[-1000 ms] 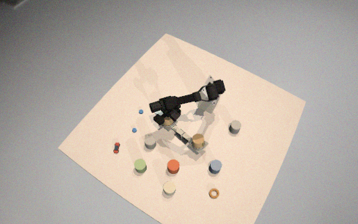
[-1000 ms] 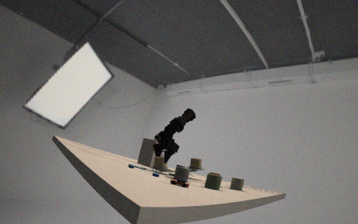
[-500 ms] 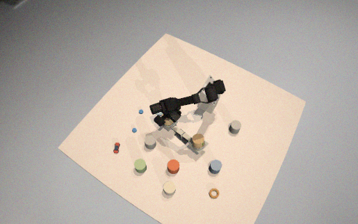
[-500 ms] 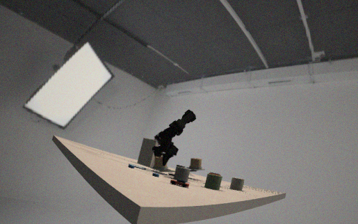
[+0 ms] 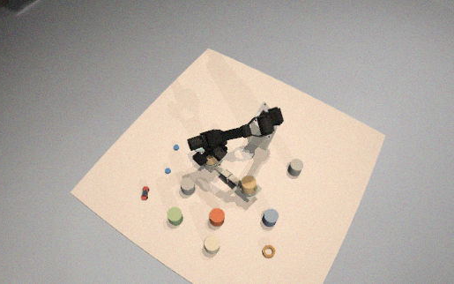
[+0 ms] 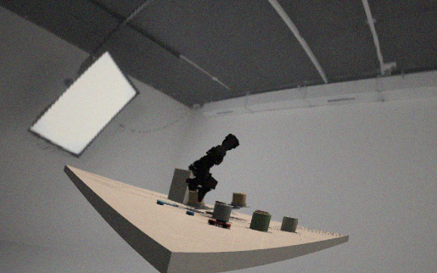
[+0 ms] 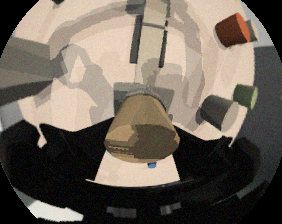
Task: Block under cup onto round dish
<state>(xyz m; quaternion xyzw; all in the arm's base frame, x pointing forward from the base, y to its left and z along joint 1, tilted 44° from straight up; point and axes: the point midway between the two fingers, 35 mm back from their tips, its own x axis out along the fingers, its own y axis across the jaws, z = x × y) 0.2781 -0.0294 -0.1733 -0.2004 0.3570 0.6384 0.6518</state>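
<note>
The pale blue round dish is 7 cm behind my gripper tip, 10 cm to the right of it and 4 cm below it. Round my gripper tip: balance beam: 3 cm ahead, 13 cm to the left, 1 cm below; balance: 3 cm ahead, 13 cm to the left, 2 cm below; tan cup: 2 cm to the right, 1 cm above.
</note>
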